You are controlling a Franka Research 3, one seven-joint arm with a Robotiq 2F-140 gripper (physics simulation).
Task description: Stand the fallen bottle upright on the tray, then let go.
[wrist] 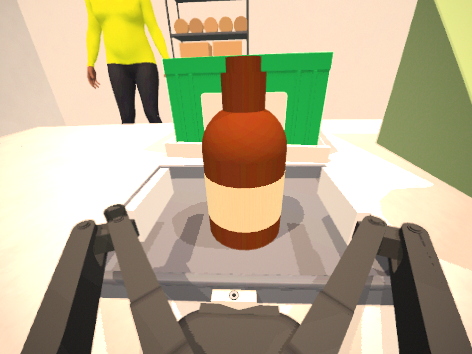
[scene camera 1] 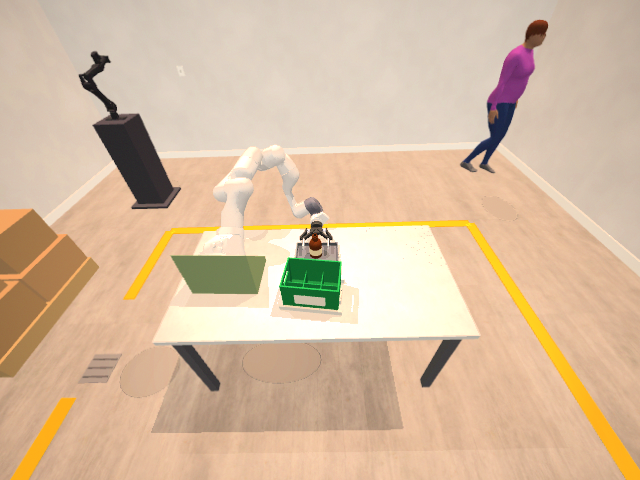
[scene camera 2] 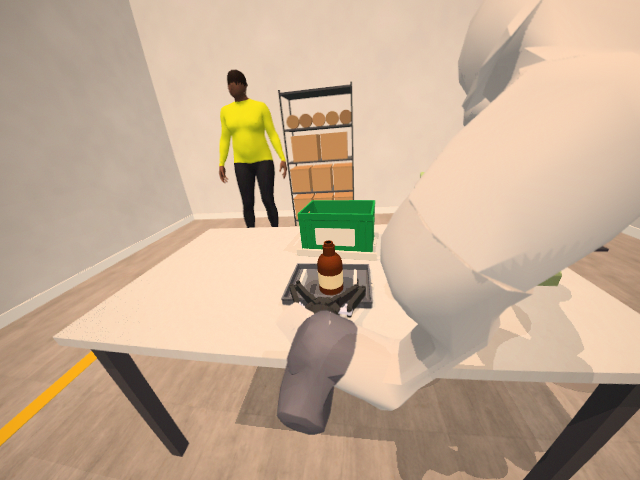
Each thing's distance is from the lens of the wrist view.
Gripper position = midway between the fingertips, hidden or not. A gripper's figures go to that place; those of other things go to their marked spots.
my gripper (wrist: 243, 180): 19 cm
brown bottle (wrist: 244, 146): 14 cm
